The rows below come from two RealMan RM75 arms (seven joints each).
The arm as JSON. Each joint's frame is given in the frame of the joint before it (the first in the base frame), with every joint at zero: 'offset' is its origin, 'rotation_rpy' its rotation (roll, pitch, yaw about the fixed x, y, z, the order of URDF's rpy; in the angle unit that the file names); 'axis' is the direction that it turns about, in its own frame. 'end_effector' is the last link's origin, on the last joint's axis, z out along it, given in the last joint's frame.
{
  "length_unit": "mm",
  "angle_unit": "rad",
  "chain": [
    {
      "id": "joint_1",
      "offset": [
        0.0,
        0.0,
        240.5
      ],
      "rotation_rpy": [
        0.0,
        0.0,
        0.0
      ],
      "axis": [
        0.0,
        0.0,
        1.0
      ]
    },
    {
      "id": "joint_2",
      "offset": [
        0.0,
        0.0,
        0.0
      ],
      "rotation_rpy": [
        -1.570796,
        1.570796,
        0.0
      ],
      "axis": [
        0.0,
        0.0,
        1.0
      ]
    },
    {
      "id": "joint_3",
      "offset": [
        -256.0,
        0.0,
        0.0
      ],
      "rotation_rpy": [
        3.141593,
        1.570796,
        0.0
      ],
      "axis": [
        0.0,
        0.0,
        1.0
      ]
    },
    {
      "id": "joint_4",
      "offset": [
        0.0,
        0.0,
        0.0
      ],
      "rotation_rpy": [
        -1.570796,
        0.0,
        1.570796
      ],
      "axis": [
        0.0,
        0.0,
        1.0
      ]
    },
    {
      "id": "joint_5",
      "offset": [
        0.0,
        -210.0,
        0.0
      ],
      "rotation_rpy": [
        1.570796,
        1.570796,
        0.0
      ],
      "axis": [
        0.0,
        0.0,
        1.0
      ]
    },
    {
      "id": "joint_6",
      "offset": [
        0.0,
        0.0,
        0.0
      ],
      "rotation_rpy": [
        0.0,
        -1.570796,
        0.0
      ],
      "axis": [
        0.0,
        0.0,
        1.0
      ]
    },
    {
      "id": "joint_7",
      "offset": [
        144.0,
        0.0,
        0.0
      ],
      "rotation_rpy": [
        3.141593,
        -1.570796,
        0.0
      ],
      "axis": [
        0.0,
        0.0,
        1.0
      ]
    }
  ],
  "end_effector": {
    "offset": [
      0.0,
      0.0,
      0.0
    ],
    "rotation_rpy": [
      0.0,
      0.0,
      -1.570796
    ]
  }
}
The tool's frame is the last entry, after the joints.
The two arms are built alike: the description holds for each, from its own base.
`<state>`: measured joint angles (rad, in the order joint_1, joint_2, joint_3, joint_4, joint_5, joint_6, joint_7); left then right.
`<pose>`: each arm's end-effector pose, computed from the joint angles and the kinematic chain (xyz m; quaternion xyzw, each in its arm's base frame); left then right.
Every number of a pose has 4 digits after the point. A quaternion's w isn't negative.
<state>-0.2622 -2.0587 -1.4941 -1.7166 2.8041 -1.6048 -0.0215 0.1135 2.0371 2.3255 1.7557 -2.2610 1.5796 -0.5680</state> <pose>-0.2218 0.2856 0.0144 -0.7749 -0.5183 0.2054 0.2979 0.2780 0.2710 0.1658 -0.7728 0.5114 0.0695 0.3693</pose>
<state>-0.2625 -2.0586 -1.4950 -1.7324 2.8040 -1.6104 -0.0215 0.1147 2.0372 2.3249 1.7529 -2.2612 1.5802 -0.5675</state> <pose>-0.2186 0.2857 0.0162 -0.7770 -0.5151 0.2023 0.3000 0.2781 0.2713 0.1652 -0.7729 0.5122 0.0696 0.3680</pose>
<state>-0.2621 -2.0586 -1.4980 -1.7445 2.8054 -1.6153 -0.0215 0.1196 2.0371 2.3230 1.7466 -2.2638 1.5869 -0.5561</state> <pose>-0.2167 0.2859 0.0181 -0.7777 -0.5135 0.2000 0.3025 0.2781 0.2719 0.1634 -0.7715 0.5181 0.0700 0.3626</pose>
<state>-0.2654 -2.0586 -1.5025 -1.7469 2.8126 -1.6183 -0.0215 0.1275 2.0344 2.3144 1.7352 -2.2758 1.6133 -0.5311</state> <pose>-0.2165 0.2870 0.0199 -0.7765 -0.5127 0.2006 0.3064 0.2786 0.2711 0.1587 -0.7695 0.5322 0.0633 0.3472</pose>
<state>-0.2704 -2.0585 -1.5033 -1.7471 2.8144 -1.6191 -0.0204 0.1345 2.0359 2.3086 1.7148 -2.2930 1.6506 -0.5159</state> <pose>-0.2153 0.2881 0.0203 -0.7775 -0.5105 0.2006 0.3076 0.2815 0.2681 0.1514 -0.7678 0.5494 0.0522 0.3253</pose>
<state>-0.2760 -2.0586 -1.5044 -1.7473 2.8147 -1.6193 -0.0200 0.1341 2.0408 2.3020 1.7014 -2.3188 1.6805 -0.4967</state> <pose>-0.2138 0.2894 0.0206 -0.7788 -0.5085 0.1996 0.3084 0.2858 0.2634 0.1449 -0.7613 0.5686 0.0389 0.3092</pose>
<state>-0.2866 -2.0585 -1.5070 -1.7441 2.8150 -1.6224 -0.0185 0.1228 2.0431 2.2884 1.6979 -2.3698 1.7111 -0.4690</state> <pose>-0.2118 0.2914 0.0208 -0.7803 -0.5058 0.1999 0.3087 0.2939 0.2550 0.1400 -0.7473 0.5930 0.0121 0.2996</pose>
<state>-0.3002 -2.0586 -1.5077 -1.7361 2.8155 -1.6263 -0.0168 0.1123 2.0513 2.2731 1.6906 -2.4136 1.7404 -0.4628</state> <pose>-0.2099 0.2935 0.0202 -0.7821 -0.5028 0.2021 0.3076 0.3004 0.2466 0.1327 -0.7397 0.6092 -0.0130 0.2856</pose>
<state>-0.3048 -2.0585 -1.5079 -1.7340 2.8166 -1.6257 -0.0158 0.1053 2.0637 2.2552 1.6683 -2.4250 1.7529 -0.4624</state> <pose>-0.2092 0.2946 0.0201 -0.7830 -0.5011 0.2022 0.3082 0.3034 0.2419 0.1218 -0.7378 0.6204 -0.0213 0.2650</pose>
